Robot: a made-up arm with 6 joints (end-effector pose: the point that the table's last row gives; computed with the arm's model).
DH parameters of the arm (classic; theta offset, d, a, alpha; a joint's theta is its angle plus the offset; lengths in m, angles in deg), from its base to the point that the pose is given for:
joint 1: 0 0.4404 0.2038 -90
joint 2: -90 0 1.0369 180
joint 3: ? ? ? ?
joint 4: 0 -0.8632 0 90
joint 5: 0 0 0 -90
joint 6: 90 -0.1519 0 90
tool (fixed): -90 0 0 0
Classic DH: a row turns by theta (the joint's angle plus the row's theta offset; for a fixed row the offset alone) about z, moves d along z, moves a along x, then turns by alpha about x.
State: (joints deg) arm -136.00 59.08 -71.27 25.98 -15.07 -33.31
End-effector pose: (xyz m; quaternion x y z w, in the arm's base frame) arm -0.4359 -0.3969 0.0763 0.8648 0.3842 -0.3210 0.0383
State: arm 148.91 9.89 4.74 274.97 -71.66 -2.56
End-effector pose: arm -1.1951 0.5529 1.5988 0.2941 -0.6816 -0.6407 0.1957
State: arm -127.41 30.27 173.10 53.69 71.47 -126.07
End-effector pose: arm 0.2086 0.0817 1.6337 -0.7346 0.0841 0.0976 0.6662
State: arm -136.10 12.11 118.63 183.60 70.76 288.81
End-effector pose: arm -0.0613 -0.0465 2.3045 0.4313 -0.6606 0.6131 0.0417
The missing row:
joint 3: 0 0 0.2321 -90
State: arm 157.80 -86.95 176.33 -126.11 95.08 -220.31
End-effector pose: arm 0.7768 -0.1850 -0.3651 -0.9070 -0.2877 0.0111 0.3073
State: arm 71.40 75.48 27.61 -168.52 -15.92 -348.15
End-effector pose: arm 0.6578 1.9807 0.1350 0.7184 0.6157 -0.1099 0.3045
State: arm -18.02 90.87 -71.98 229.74 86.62 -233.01
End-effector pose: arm 0.3890 -0.2482 0.0393 0.3977 -0.8559 0.0499 0.3268
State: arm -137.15 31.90 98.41 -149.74 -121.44 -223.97
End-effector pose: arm -0.5045 -0.5570 2.1768 -0.8769 -0.0865 0.1495 0.4485
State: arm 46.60 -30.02 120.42 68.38 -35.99 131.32
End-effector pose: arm -0.8130 -0.9805 1.6514 -0.4516 0.0500 -0.7100 0.5380
